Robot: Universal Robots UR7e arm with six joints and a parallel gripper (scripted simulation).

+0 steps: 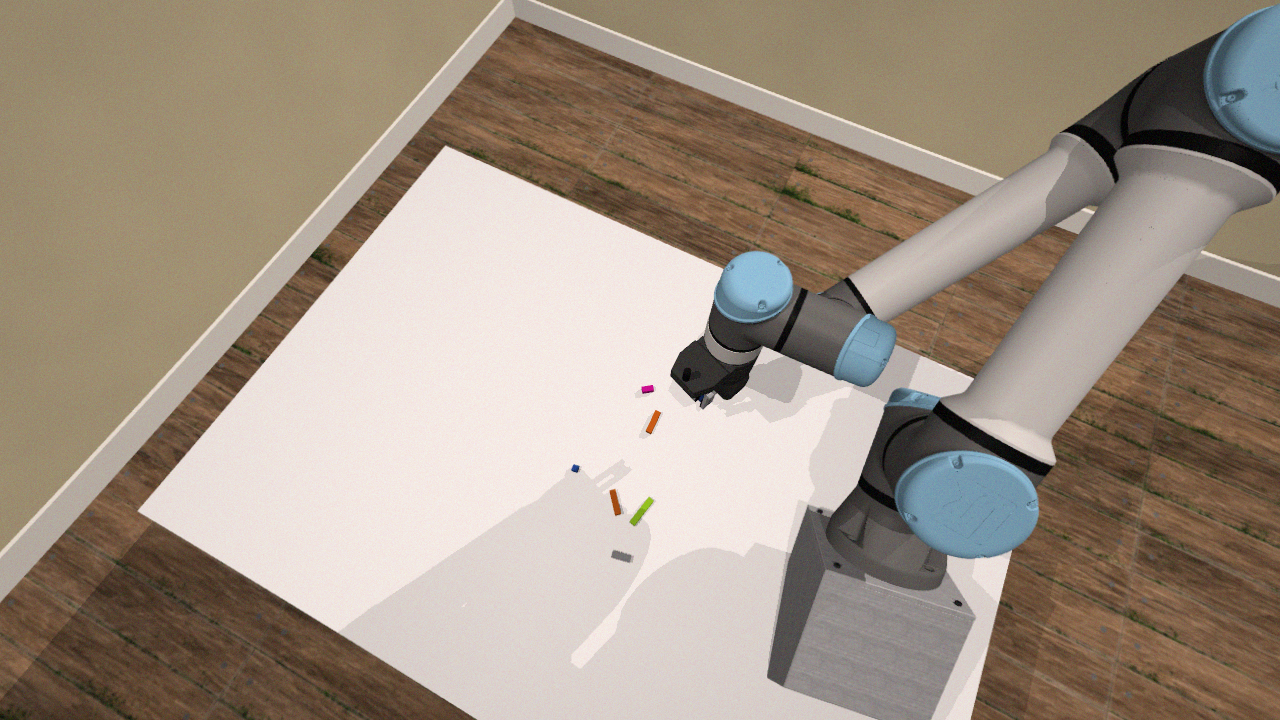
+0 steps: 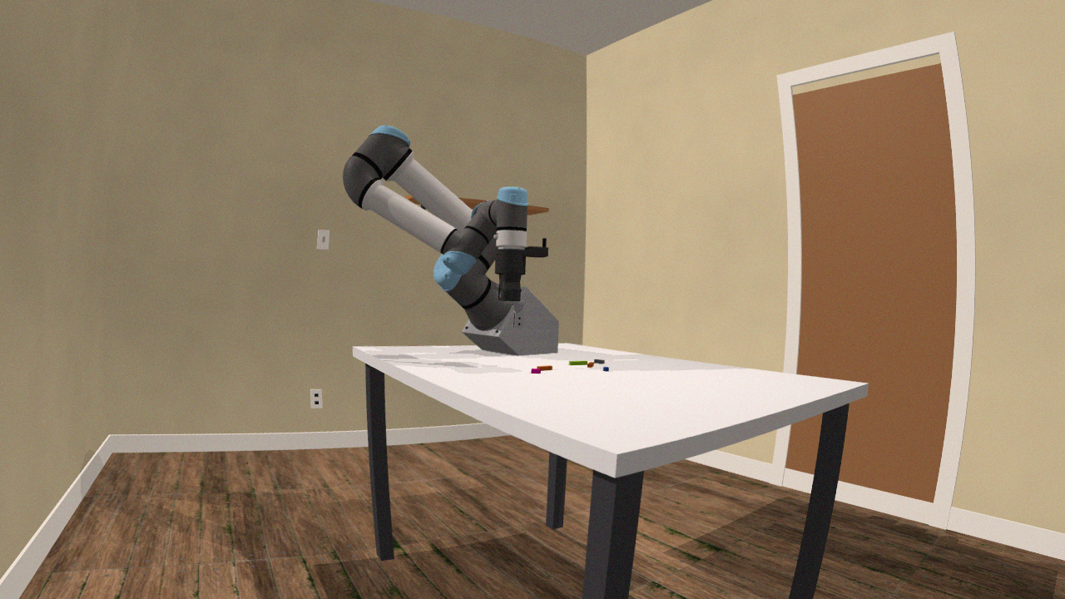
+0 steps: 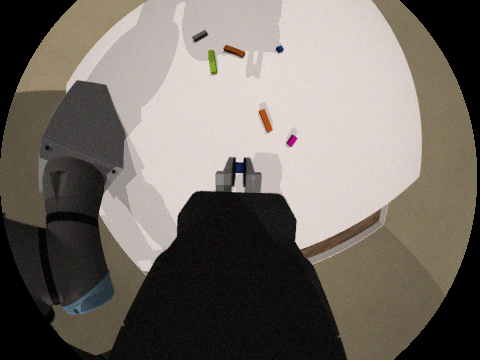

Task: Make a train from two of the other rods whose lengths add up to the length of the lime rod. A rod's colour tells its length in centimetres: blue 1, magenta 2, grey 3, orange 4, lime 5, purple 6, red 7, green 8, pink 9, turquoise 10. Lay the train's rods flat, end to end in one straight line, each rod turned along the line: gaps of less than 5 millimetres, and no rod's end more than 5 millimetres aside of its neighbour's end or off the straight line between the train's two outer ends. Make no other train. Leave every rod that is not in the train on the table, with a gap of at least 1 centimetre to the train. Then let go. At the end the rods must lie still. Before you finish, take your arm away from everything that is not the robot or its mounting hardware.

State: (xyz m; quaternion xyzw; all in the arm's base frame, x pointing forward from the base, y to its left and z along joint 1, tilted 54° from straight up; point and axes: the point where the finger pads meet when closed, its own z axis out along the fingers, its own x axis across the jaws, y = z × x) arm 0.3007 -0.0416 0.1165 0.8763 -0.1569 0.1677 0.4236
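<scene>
The magenta rod is 11 cm below my hand, 10 cm ahead of it and 1 cm to the right of it. The rest, counted from my hand: lime rod (18 cm to the left, 11 cm below, 2 cm ahead); grey rod (26 cm to the left, 11 cm below, 3 cm ahead).
</scene>
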